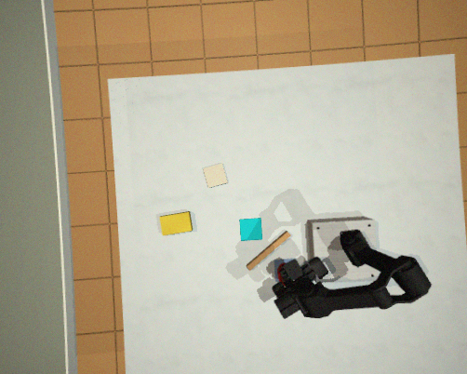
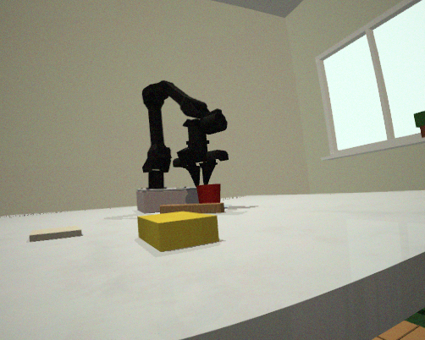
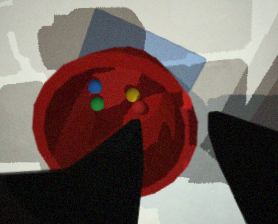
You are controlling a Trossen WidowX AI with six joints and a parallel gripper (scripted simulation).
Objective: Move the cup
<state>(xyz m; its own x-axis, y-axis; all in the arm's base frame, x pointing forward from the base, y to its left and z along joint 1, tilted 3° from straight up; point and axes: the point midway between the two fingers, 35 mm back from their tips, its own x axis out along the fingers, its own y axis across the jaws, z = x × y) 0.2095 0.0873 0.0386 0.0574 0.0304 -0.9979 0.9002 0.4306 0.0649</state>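
My gripper tip is 2 cm short of the red cup, 1 cm to the right of it and 3 cm above it. Also, from my gripper tip: wooden bar: 8 cm ahead, 7 cm to the right, 7 cm below; then beige pad: 23 cm ahead, 38 cm to the right, 6 cm below; then cyan square: 13 cm ahead, 16 cm to the right, 8 cm below.
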